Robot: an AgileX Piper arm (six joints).
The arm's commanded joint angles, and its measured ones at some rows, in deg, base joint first. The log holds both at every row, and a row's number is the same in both.
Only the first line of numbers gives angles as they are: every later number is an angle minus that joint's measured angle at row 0.
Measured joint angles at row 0: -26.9, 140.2, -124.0, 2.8, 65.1, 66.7
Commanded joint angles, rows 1 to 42: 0.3, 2.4, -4.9, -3.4, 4.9, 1.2; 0.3, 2.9, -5.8, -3.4, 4.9, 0.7; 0.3, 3.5, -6.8, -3.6, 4.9, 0.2; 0.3, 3.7, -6.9, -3.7, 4.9, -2.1; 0.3, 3.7, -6.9, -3.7, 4.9, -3.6; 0.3, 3.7, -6.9, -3.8, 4.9, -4.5; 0.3, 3.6, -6.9, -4.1, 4.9, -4.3; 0.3, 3.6, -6.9, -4.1, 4.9, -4.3; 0.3, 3.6, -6.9, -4.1, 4.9, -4.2; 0.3, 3.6, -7.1, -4.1, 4.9, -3.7; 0.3, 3.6, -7.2, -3.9, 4.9, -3.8; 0.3, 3.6, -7.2, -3.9, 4.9, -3.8; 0.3, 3.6, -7.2, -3.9, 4.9, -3.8; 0.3, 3.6, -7.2, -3.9, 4.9, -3.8; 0.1, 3.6, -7.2, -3.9, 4.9, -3.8; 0.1, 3.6, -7.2, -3.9, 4.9, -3.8; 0.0, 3.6, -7.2, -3.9, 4.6, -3.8; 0.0, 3.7, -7.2, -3.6, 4.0, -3.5; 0.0, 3.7, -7.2, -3.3, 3.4, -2.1; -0.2, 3.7, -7.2, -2.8, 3.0, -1.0; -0.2, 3.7, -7.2, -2.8, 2.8, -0.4; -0.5, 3.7, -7.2, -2.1, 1.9, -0.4; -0.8, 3.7, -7.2, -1.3, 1.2, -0.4; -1.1, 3.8, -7.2, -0.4, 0.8, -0.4; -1.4, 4.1, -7.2, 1.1, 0.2, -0.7; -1.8, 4.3, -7.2, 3.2, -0.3, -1.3; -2.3, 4.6, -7.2, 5.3, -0.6, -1.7; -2.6, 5.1, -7.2, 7.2, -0.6, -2.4; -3.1, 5.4, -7.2, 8.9, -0.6, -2.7; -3.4, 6.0, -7.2, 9.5, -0.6, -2.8; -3.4, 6.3, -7.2, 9.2, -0.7, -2.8; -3.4, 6.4, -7.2, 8.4, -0.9, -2.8; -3.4, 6.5, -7.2, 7.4, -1.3, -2.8; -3.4, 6.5, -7.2, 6.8, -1.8, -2.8; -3.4, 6.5, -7.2, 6.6, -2.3, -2.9; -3.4, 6.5, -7.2, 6.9, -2.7, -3.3; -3.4, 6.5, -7.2, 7.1, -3.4, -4.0; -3.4, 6.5, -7.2, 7.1, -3.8, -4.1; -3.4, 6.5, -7.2, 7.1, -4.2, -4.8; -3.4, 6.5, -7.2, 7.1, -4.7, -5.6; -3.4, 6.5, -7.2, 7.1, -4.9, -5.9; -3.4, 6.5, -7.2, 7.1, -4.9, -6.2
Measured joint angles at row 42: -3.4, 6.8, -6.9, 7.4, -3.6, -4.1
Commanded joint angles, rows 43 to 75: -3.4, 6.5, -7.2, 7.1, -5.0, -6.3; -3.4, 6.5, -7.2, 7.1, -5.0, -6.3; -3.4, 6.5, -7.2, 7.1, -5.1, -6.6; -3.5, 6.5, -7.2, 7.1, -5.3, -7.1; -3.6, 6.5, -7.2, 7.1, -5.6, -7.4; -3.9, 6.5, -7.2, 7.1, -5.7, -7.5; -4.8, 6.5, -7.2, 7.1, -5.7, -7.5; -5.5, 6.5, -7.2, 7.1, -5.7, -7.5; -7.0, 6.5, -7.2, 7.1, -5.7, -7.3; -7.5, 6.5, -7.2, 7.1, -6.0, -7.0; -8.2, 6.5, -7.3, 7.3, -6.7, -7.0; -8.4, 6.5, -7.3, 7.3, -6.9, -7.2; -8.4, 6.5, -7.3, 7.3, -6.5, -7.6; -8.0, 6.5, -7.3, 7.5, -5.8, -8.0; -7.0, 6.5, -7.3, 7.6, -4.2, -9.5; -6.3, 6.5, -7.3, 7.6, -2.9, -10.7; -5.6, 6.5, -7.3, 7.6, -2.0, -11.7; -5.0, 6.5, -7.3, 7.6, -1.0, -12.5; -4.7, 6.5, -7.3, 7.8, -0.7, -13.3; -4.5, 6.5, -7.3, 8.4, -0.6, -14.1; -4.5, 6.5, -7.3, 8.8, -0.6, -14.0; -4.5, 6.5, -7.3, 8.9, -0.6, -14.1; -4.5, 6.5, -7.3, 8.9, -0.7, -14.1; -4.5, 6.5, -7.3, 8.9, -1.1, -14.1; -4.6, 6.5, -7.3, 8.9, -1.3, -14.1; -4.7, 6.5, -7.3, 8.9, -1.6, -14.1; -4.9, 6.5, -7.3, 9.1, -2.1, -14.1; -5.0, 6.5, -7.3, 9.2, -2.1, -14.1; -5.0, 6.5, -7.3, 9.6, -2.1, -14.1; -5.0, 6.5, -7.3, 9.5, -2.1, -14.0; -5.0, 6.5, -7.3, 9.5, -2.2, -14.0; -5.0, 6.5, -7.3, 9.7, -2.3, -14.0; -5.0, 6.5, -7.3, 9.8, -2.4, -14.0
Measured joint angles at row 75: -4.8, 6.8, -6.9, 9.0, -1.5, -13.4
